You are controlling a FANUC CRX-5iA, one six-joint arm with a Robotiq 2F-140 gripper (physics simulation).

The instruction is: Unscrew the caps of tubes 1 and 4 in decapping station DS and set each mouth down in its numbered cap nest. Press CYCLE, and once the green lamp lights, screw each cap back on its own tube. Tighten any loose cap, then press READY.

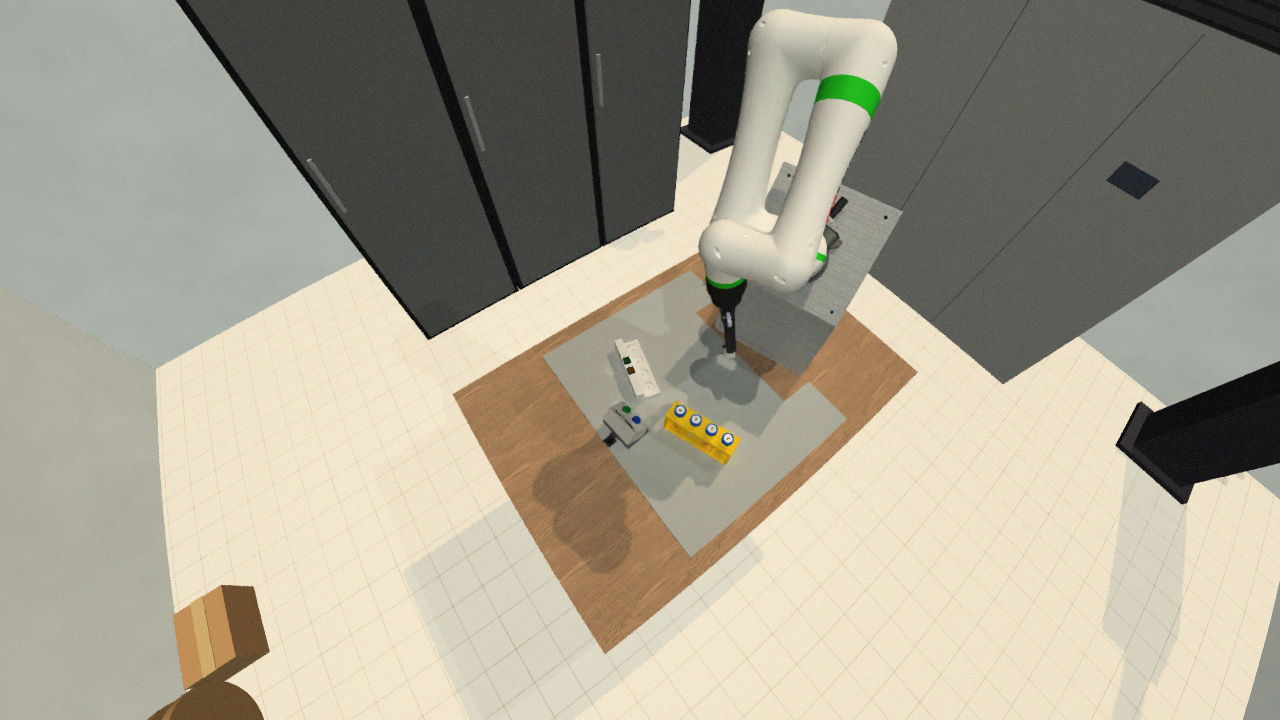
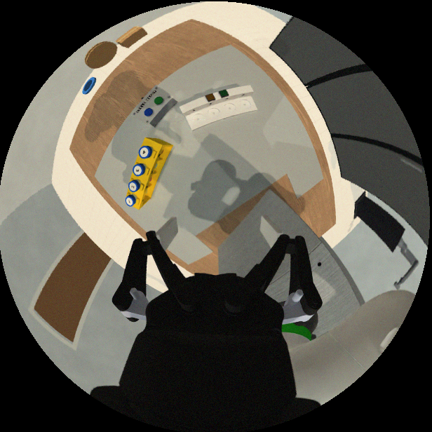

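Observation:
The yellow rack [image 1: 697,435] [image 2: 152,167] holds several tubes with white, blue-rimmed caps seated on top; cap 4 [image 1: 680,411] [image 2: 145,152] is at the end near the button box and cap 1 [image 1: 727,438] [image 2: 130,201] at the far end. Whether the caps are tight cannot be told. The white nest block [image 1: 642,380] [image 2: 221,111] has round, empty nests. Its amber lamp [image 2: 210,97] and green lamp [image 2: 223,93] look dark. The grey button box [image 1: 624,423] [image 2: 163,113] has green [image 2: 158,100] and blue [image 2: 148,112] buttons. My gripper [image 1: 730,353] [image 2: 218,223] is wide open and empty, away from the rack and block.
A grey mat [image 1: 707,519] [image 2: 300,150] lies on the wooden table top [image 1: 608,617] [image 2: 185,37] under the stations. The grey metal robot pedestal [image 1: 792,326] [image 2: 250,225] stands close beside the gripper. Dark cabinets [image 1: 537,116] [image 2: 370,110] stand beyond the table.

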